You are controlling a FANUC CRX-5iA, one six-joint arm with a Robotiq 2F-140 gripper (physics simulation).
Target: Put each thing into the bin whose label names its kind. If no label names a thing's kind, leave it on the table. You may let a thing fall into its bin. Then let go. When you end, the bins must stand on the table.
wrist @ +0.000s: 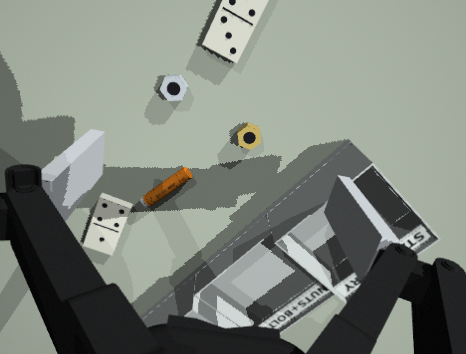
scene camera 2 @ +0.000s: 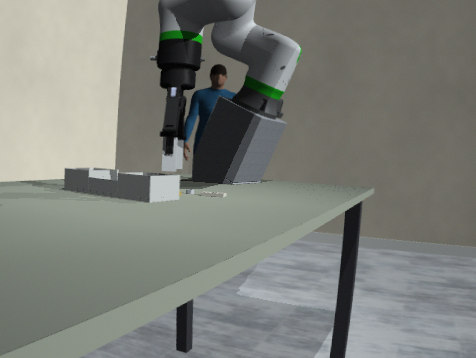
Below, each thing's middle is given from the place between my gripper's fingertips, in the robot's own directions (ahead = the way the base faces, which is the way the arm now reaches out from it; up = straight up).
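Labels:
Relative to the orange battery (wrist: 183, 175), my hand is 5 cm to the left of it, 1 cm past it and 5 cm above it.

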